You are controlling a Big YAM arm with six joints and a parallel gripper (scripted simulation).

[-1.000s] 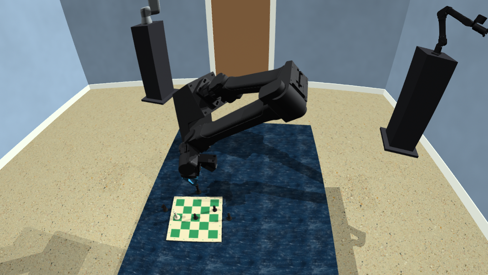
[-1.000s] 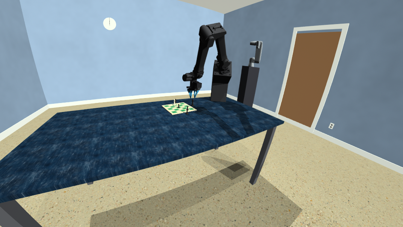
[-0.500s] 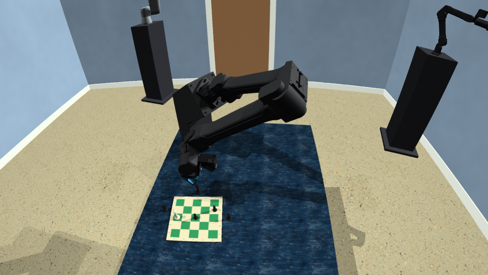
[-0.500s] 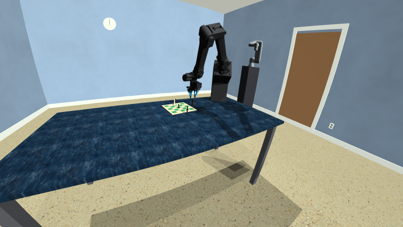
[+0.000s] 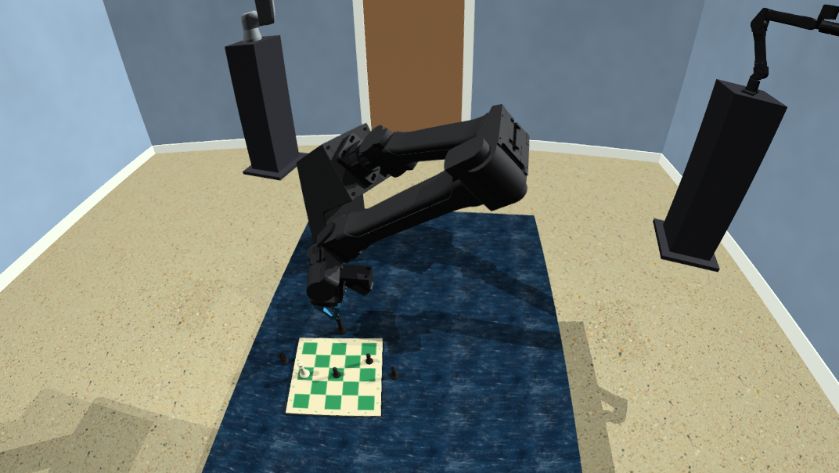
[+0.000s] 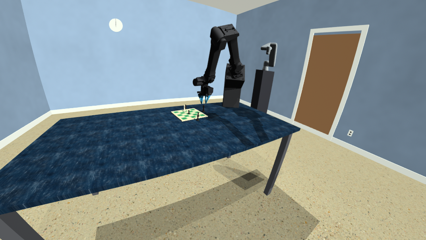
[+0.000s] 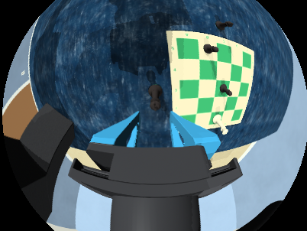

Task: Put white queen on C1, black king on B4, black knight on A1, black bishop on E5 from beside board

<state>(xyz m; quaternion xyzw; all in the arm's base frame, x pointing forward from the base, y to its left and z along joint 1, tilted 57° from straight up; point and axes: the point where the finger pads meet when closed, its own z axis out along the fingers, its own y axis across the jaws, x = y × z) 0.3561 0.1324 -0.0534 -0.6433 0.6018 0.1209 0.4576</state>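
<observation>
My hand is 5 cm above the black king. Also, from my hand: white queen 16 cm ahead, 2 cm to the right, 5 cm below; then cream board 13 cm ahead, 6 cm to the left, 8 cm below.
</observation>
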